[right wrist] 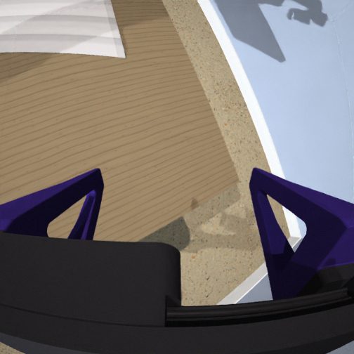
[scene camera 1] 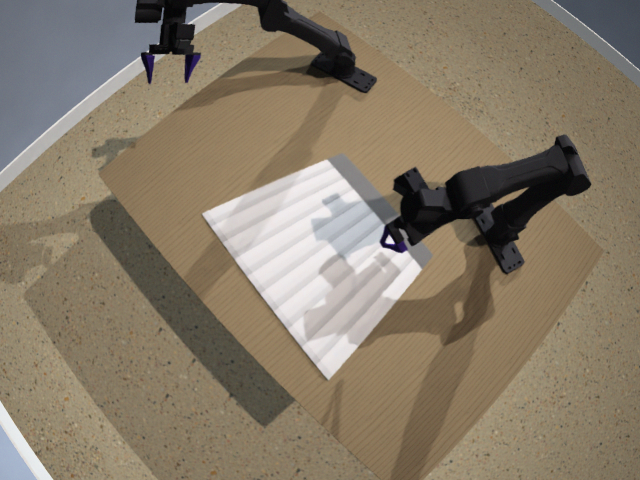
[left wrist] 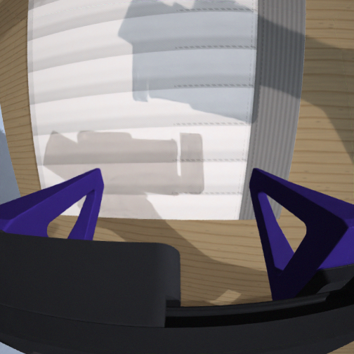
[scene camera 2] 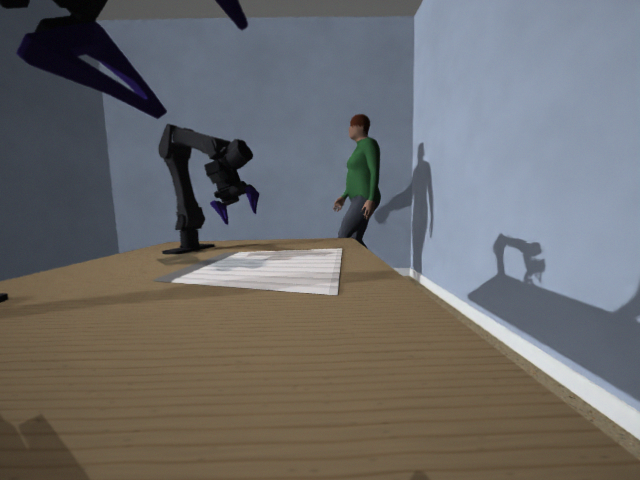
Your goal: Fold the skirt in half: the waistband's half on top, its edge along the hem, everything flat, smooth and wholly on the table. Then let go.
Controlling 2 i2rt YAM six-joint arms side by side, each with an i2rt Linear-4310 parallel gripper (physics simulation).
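Observation:
The white pleated skirt [scene camera 1: 279, 232] [scene camera 2: 299, 269] [left wrist: 100, 107] [right wrist: 55, 32] lies spread flat and unfolded on the table. Its grey waistband [scene camera 1: 361, 183] [left wrist: 280, 90] runs along the narrower side, nearer the arm bases; the wider hem [scene camera 1: 268, 296] faces the opposite table edge. My left gripper [scene camera 1: 391, 245] [scene camera 2: 240, 218] [left wrist: 176, 176] is open and empty, above the skirt's waistband end; in the left wrist view a skirt corner shows between and beyond its fingers. My right gripper [scene camera 1: 168, 82] [scene camera 2: 203, 70] [right wrist: 176, 176] is open and empty, raised high, away from the skirt.
The wooden table [scene camera 1: 248, 129] [scene camera 2: 310, 372] [right wrist: 125, 125] has its edge beyond the hem, with speckled floor [scene camera 1: 170, 361] [right wrist: 220, 100] below. Arm shadows fall across skirt and table. A person in a green top [scene camera 2: 363, 165] stands behind the table's far end, near the wall.

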